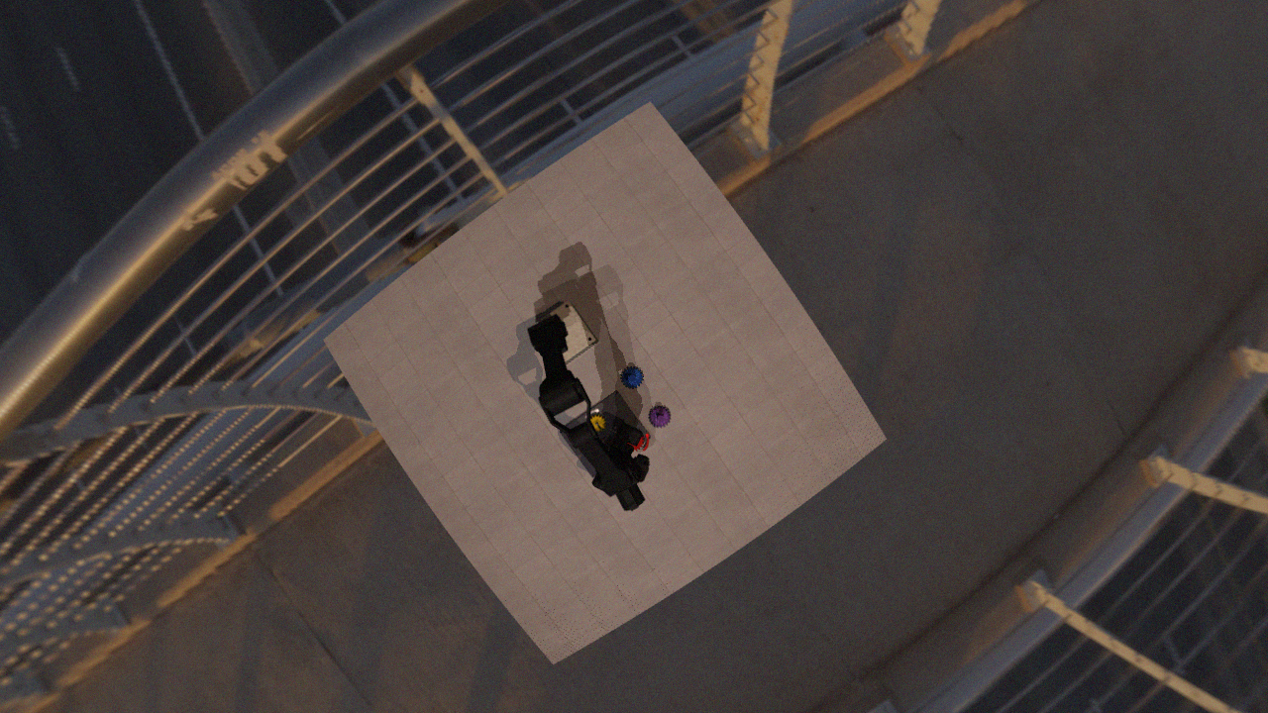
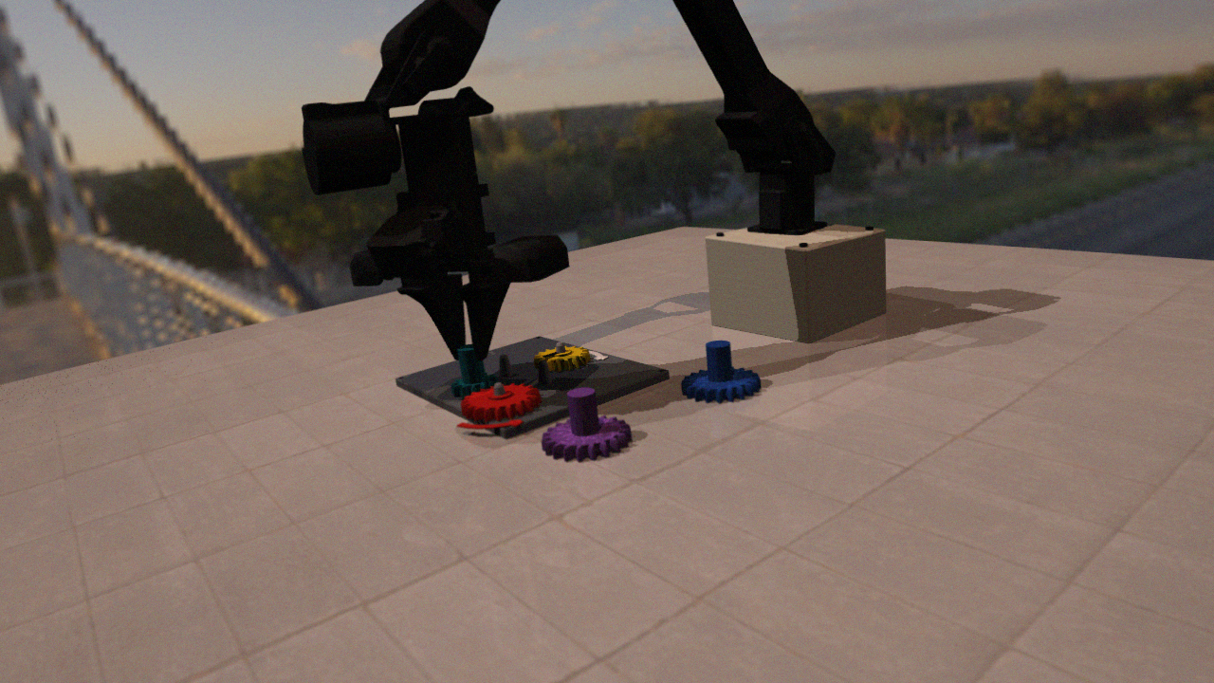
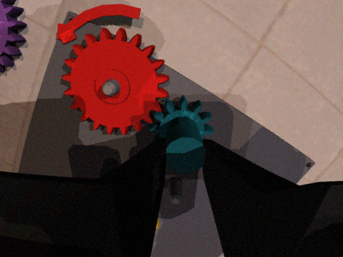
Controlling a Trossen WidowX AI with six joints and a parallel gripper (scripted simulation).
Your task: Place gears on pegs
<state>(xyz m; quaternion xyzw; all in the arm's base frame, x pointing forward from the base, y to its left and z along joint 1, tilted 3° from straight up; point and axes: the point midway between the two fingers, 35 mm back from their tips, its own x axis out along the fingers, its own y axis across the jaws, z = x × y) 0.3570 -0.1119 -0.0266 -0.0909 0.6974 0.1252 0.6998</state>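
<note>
Right now my gripper tip is 1 cm above the teal gear. From my gripper tip the other things lie so: red gear 5 cm to the left, 2 cm below, 1 cm ahead; yellow gear 10 cm behind, 2 cm below, 1 cm to the left; red arrow 7 cm to the left, 4 cm ahead, 3 cm below.
</note>
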